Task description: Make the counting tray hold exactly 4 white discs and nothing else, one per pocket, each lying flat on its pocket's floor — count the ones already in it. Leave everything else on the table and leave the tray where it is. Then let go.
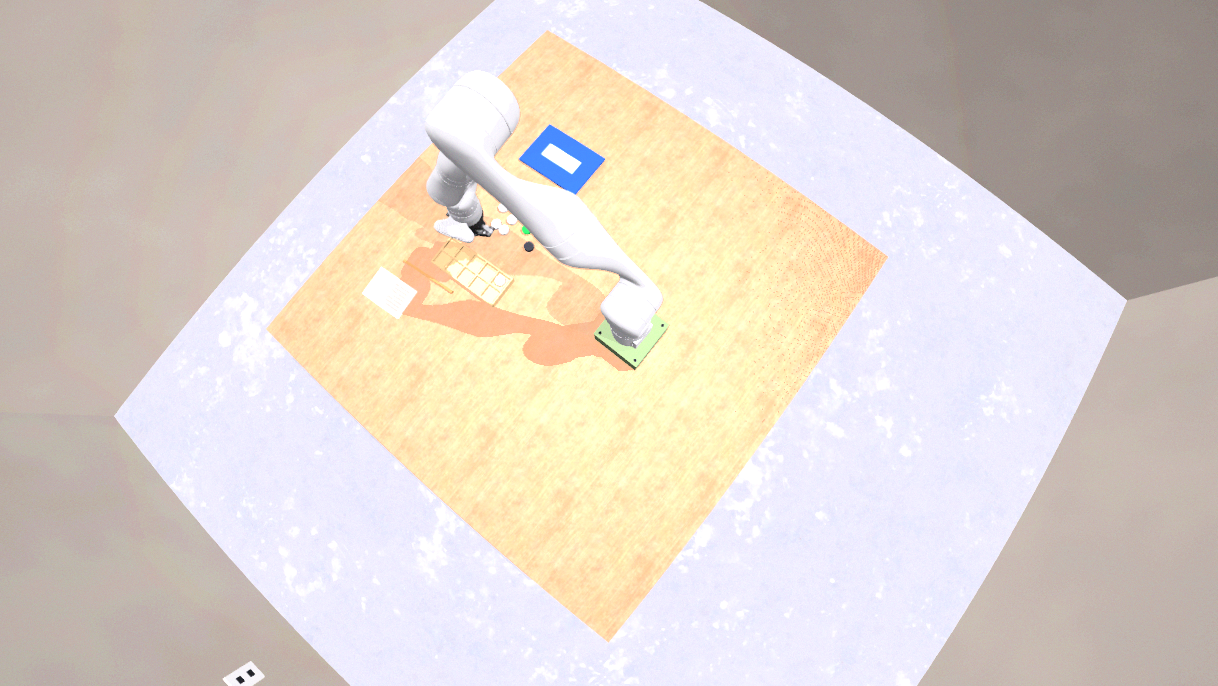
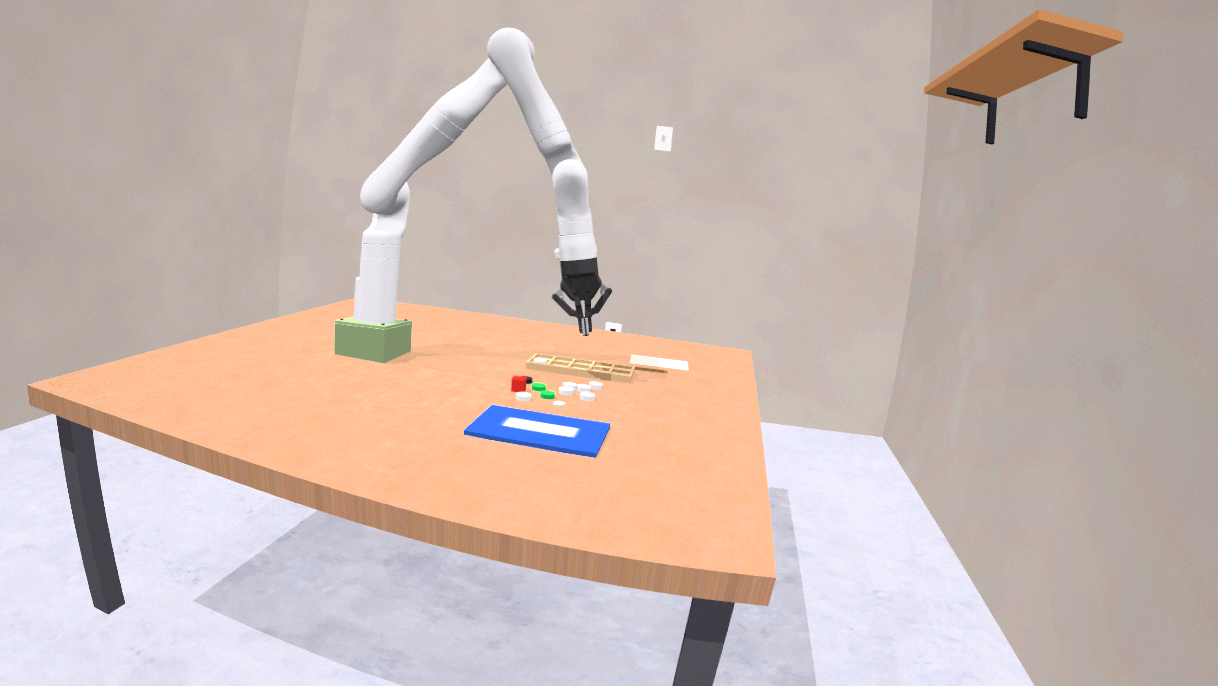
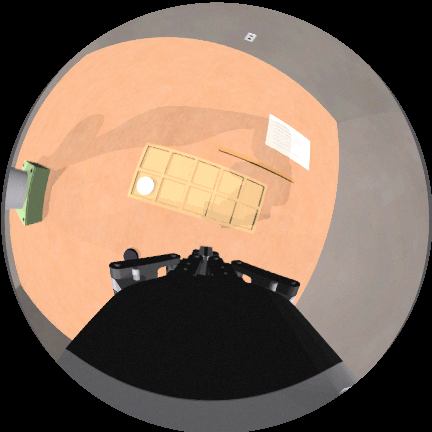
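The wooden counting tray (image 3: 179, 167) (image 1: 479, 276) (image 2: 583, 365) has two rows of pockets. One white disc (image 3: 144, 184) lies flat in an end pocket; the other pockets look empty. My gripper (image 3: 204, 254) (image 2: 583, 328) (image 1: 479, 229) is shut with nothing between its fingers. It hangs well above the table, beside the tray's long side. Several loose white discs (image 2: 586, 388) (image 1: 502, 223) lie on the table next to the tray.
Green discs (image 2: 541, 388), a red block (image 2: 518, 383) and a black disc (image 3: 130, 254) (image 1: 528, 247) lie among the loose discs. A thin wooden stick (image 3: 255, 164) and a white sheet (image 3: 287, 141) (image 2: 660, 362) lie beyond the tray. A blue mat (image 2: 493, 426) (image 1: 536, 149) lies nearer the table's edge.
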